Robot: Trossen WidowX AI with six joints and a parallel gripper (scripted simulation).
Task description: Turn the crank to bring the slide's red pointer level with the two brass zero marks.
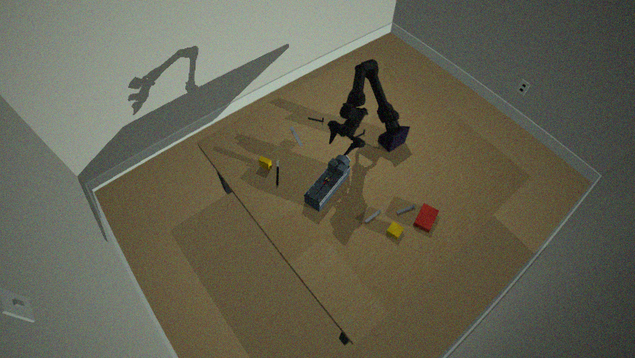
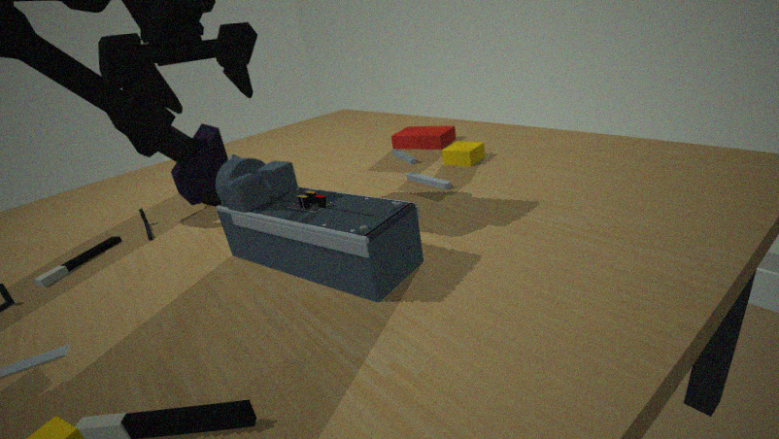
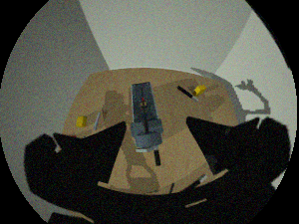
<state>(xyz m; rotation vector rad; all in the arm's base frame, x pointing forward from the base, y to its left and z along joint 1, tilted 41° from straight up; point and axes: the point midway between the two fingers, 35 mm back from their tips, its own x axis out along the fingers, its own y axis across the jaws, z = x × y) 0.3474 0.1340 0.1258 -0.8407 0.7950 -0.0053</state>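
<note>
Right now the dark crank handle is 8 cm behind my gripper tip, 3 cm to the right of it and 14 cm below it. The rest, counted from my gripper tip: red pointer (10 cm ahead, 6 cm to the left, 12 cm below); then red block (24 cm behind, 44 cm to the left, 19 cm below); then grey bar (5 cm ahead, 31 cm to the right, 20 cm below).
</note>
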